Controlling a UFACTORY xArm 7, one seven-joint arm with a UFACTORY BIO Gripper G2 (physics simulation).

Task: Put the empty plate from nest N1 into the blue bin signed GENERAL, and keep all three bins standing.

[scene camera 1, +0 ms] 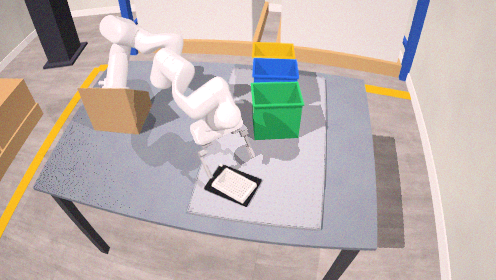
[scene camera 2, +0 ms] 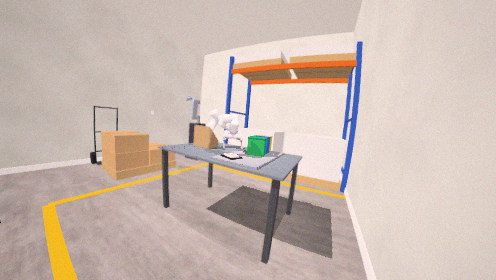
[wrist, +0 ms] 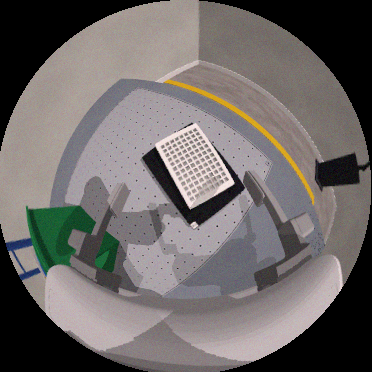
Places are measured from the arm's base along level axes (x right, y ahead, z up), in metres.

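Pixels of known places: hand at its tool point: (scene camera 1: 229, 161) (scene camera 2: 232, 147) (wrist: 183, 194); arm's base at its link origin: (scene camera 1: 115, 89) (scene camera 2: 207, 132).
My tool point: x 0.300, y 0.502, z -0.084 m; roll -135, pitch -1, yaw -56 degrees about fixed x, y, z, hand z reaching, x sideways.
Observation:
For each thing: its middle in the pictures, then the offset to it from my tool point. Level surfaces: height alone.
- white gridded plate at the middle of its body: (wrist: 193, 162) (scene camera 1: 234, 185) (scene camera 2: 231, 155) dy +0.014, dx +0.051, dz -0.063 m
- blue bin at the middle of its body: (scene camera 1: 274, 84) (scene camera 2: 261, 144) dy +0.162, dx -0.400, dz +0.007 m
- green bin at the middle of its body: (wrist: 69, 249) (scene camera 1: 275, 111) (scene camera 2: 256, 145) dy +0.160, dx -0.236, dz +0.007 m
- yellow bin at the middle of its body: (scene camera 1: 273, 66) dy +0.158, dx -0.524, dz +0.009 m
- light perforated board at its surface level: dz -0.083 m
- grey table at its surface level: dz -0.096 m
A white gridded plate (scene camera 1: 234, 185) (scene camera 2: 231, 155) (wrist: 192, 160) lies in a black nest (scene camera 1: 256, 181) (wrist: 205, 214); its small tag is unreadable. My gripper (scene camera 1: 231, 166) (scene camera 2: 232, 148) (wrist: 185, 187) is open and empty, fingers wide apart. In scene camera 1 it hangs behind the plate, its left finger near the nest's rear left side. The blue bin (scene camera 1: 275, 70) (scene camera 2: 268, 145) stands upright between the green bin (scene camera 1: 276, 121) (scene camera 2: 257, 146) (wrist: 55, 225) in front and the yellow bin (scene camera 1: 273, 50) behind. No bin sign is readable.
A tan box (scene camera 1: 112, 111) (scene camera 2: 204, 136) stands beside the arm's base. A light perforated board (scene camera 1: 295, 200) (wrist: 115, 130) lies under the nest and bins. In the wrist view the green bin is left of the fingers. The grey table (scene camera 1: 350, 200) extends beyond the board.

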